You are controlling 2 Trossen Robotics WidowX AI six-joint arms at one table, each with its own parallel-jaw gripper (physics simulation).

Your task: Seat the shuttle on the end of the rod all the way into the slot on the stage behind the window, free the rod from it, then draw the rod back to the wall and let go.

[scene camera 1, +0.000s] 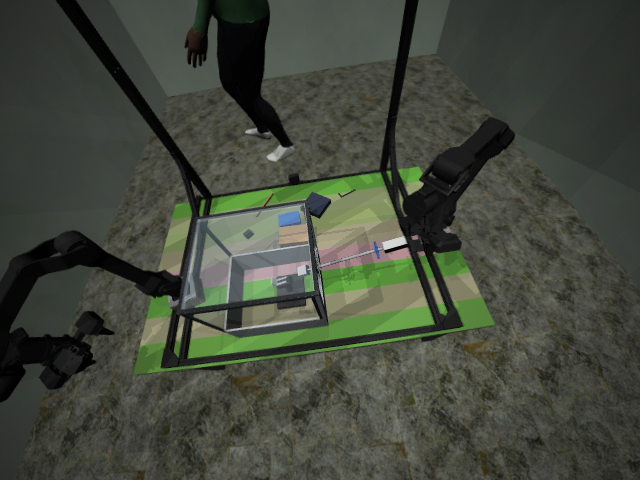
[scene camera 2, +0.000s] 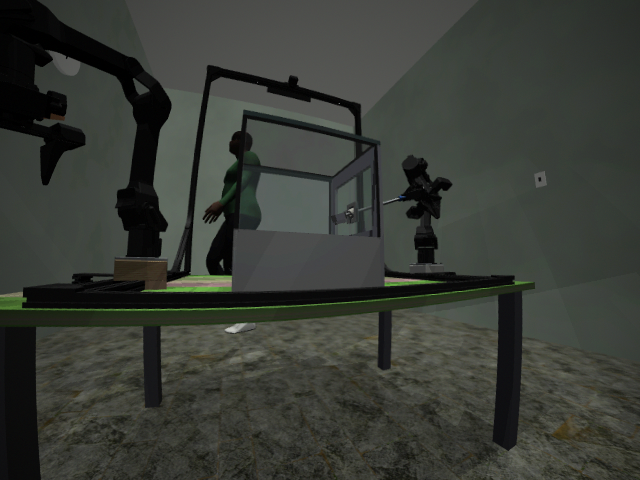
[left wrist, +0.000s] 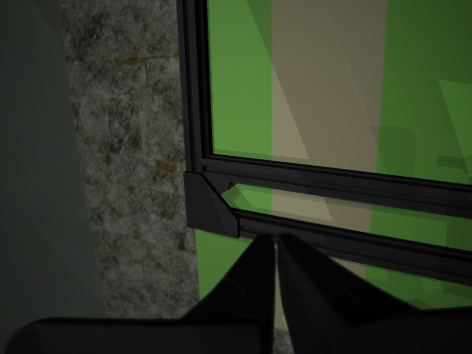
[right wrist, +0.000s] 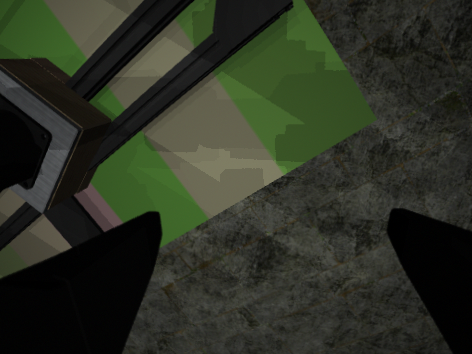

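Pixels of known places: left gripper, fingertip midpoint: (scene camera 1: 427, 255) (scene camera 2: 438, 218) (left wrist: 273, 247); right gripper, fingertip midpoint: (scene camera 1: 104, 347) (scene camera 2: 9, 181) (right wrist: 274, 222); left arm's base, origin of the base link: (scene camera 2: 426, 263); right arm's base, origin of the base link: (scene camera 1: 180, 289) (scene camera 2: 142, 257) (right wrist: 13, 141).
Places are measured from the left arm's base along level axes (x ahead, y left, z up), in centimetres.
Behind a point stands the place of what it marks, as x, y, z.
Observation:
A thin steel rod (scene camera 1: 347, 259) {34.7, 18.8, 17.5} (scene camera 2: 391, 201) {30.4, 18.5, 18.8} with a blue collar (scene camera 1: 376, 250) {27.0, 18.5, 20.8} and a white handle (scene camera 1: 394, 244) {22.6, 18.3, 23.0} runs through the window wall of the glass box (scene camera 1: 194, 224) {74.6, 10.4, 29.1}. The pale shuttle (scene camera 1: 302, 270) {48.0, 19.2, 13.4} (scene camera 2: 350, 212) on its tip sits just inside the window, short of the dark stage (scene camera 1: 290, 288). My left gripper (scene camera 1: 417, 244) (scene camera 2: 413, 195) (left wrist: 273, 247) {11.8, 18.6, 15.1} is shut at the outer end of the handle; in the left wrist view nothing shows between its fingers. My right gripper (right wrist: 274, 222) {106.8, 37.5, 11.0} (scene camera 1: 87, 340) is open and empty, off the table's front left corner.
A black frame (scene camera 1: 394, 95) {12.0, -36.9, 30.9} (left wrist: 305, 175) {7.5, 23.7, -4.0} rings the striped table top (scene camera 1: 390, 305) {20.4, 26.5, -6.0}. A person (scene camera 1: 242, 71) (scene camera 2: 242, 200) stands behind the table. A dark blue block (scene camera 1: 318, 204) {43.2, -19.0, -3.3} lies behind the box, and a wooden block with a blue top (scene camera 1: 291, 228) lies inside it. A grey panel (scene camera 2: 309, 262) {59.5, 33.0, 0.5} fronts the box.

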